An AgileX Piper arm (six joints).
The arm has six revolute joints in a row. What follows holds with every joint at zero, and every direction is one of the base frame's.
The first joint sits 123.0 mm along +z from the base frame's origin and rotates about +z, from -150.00 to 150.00 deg.
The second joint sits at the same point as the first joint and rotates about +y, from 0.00 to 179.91 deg.
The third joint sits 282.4 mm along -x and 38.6 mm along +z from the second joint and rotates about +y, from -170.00 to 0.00 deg.
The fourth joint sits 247.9 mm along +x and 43.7 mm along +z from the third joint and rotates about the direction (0.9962, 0, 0.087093), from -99.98 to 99.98 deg.
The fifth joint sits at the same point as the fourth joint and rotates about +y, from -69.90 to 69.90 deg.
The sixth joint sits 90.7 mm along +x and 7.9 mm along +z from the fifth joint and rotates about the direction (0.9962, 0, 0.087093), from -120.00 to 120.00 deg.
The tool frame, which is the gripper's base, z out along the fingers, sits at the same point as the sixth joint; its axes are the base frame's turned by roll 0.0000, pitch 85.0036 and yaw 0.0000 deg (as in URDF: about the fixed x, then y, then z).
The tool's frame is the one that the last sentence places.
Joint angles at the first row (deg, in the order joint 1, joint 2, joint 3, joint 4, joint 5, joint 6):
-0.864, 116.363, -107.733, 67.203, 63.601, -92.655
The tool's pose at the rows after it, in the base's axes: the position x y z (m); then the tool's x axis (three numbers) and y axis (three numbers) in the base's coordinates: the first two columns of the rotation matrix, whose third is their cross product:
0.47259 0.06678 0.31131 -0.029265 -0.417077 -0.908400 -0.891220 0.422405 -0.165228
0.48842 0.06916 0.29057 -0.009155 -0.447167 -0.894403 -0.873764 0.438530 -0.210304
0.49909 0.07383 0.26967 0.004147 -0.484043 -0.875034 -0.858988 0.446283 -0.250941
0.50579 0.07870 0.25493 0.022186 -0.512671 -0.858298 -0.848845 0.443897 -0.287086
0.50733 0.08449 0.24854 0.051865 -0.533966 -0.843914 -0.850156 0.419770 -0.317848
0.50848 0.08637 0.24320 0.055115 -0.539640 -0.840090 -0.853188 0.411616 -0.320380
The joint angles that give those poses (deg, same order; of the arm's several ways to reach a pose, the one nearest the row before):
-0.863, 121.313, -111.787, 66.783, 62.004, -93.170
-0.236, 124.712, -113.201, 66.651, 58.351, -96.354
0.670, 127.178, -113.235, 66.290, 54.635, -99.500
1.473, 128.903, -113.236, 66.289, 51.961, -102.299
2.199, 129.624, -113.237, 66.193, 51.227, -104.665
2.420, 130.225, -113.237, 66.193, 51.084, -105.362

